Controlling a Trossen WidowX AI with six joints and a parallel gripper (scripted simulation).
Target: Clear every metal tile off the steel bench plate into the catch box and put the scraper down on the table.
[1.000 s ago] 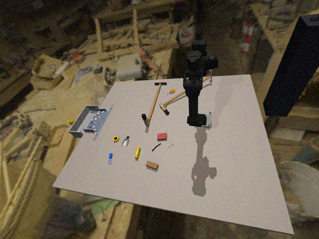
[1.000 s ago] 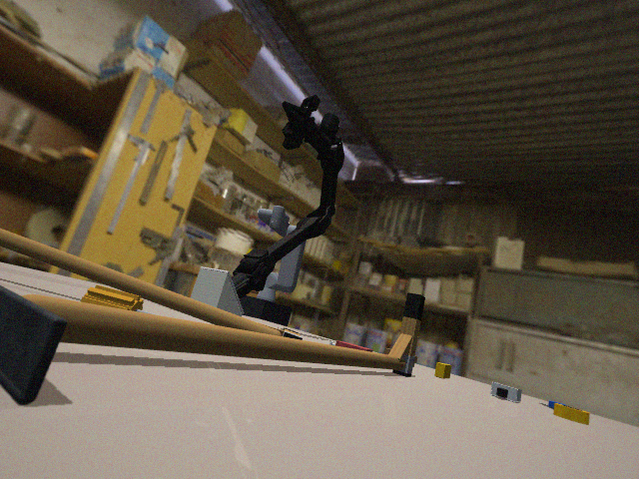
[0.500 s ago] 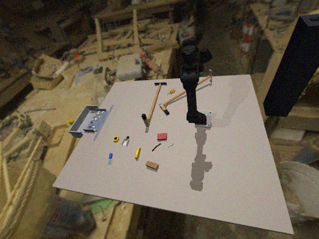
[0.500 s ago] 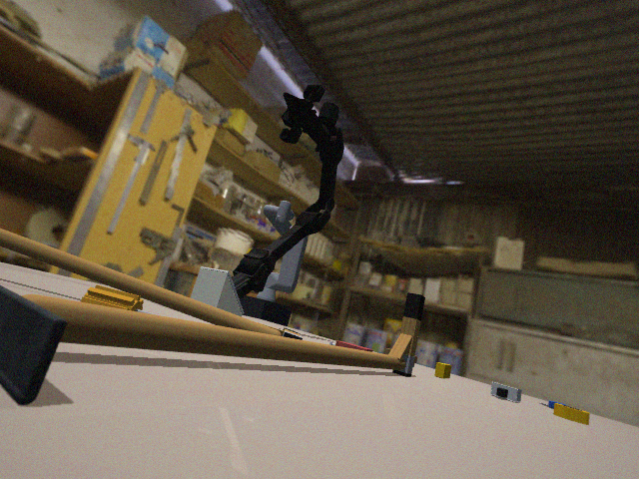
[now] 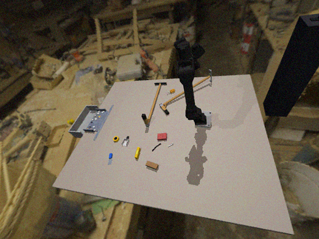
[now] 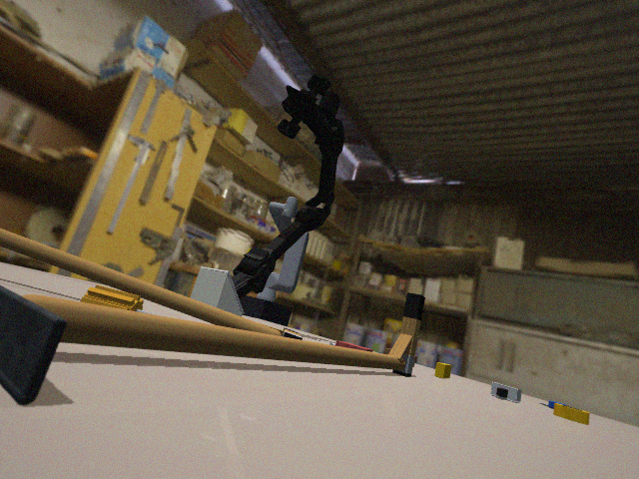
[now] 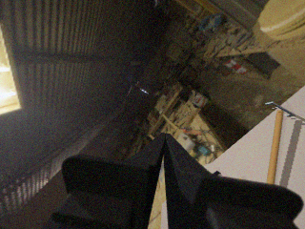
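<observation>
The long scraper is 54 cm below my gripper tip, 39 cm ahead of it and 15 cm to the right of it. From my gripper tip the other things lie so: black wire (60 cm below, 34 cm to the left, 24 cm ahead); orange piece (59 cm below, 31 cm to the right, 25 cm ahead); red block (59 cm below, 24 cm to the left, 21 cm ahead).
</observation>
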